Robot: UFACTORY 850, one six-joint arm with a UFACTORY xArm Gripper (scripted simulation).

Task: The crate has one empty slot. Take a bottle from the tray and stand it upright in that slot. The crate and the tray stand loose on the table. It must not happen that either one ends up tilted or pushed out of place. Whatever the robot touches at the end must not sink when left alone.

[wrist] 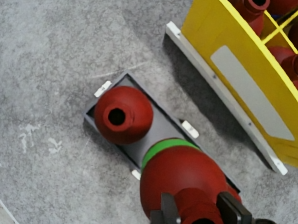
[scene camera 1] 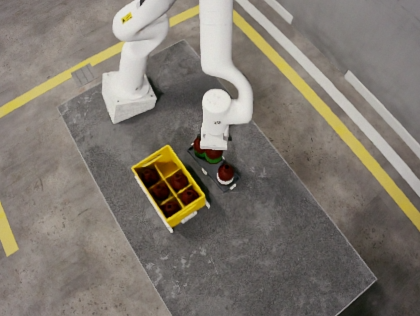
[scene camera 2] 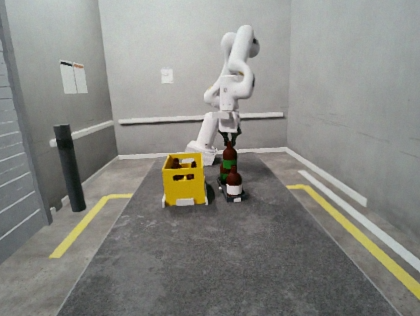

Observation:
In view: a yellow crate (scene camera 2: 181, 189) and a dark tray (wrist: 162, 127).

